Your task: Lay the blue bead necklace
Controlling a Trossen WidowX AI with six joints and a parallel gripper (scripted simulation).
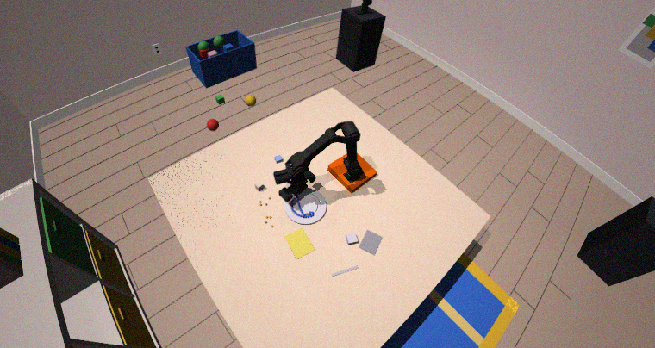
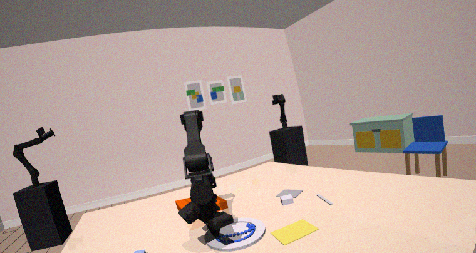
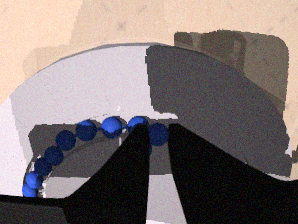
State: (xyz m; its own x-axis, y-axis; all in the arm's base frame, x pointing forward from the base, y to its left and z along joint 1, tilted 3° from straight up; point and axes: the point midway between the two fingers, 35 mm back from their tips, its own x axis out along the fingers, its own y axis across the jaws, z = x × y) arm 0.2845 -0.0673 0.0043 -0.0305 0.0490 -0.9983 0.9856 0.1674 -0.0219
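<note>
Right now my gripper tip is 6 cm to the right of the round bead board and 1 cm above it. Round my gripper tip: yellow sheet: 21 cm to the left, 13 cm ahead, 2 cm below; then pale cube: 15 cm to the right, 13 cm ahead; then blue cube: 25 cm to the right, 4 cm behind, 1 cm below.
</note>
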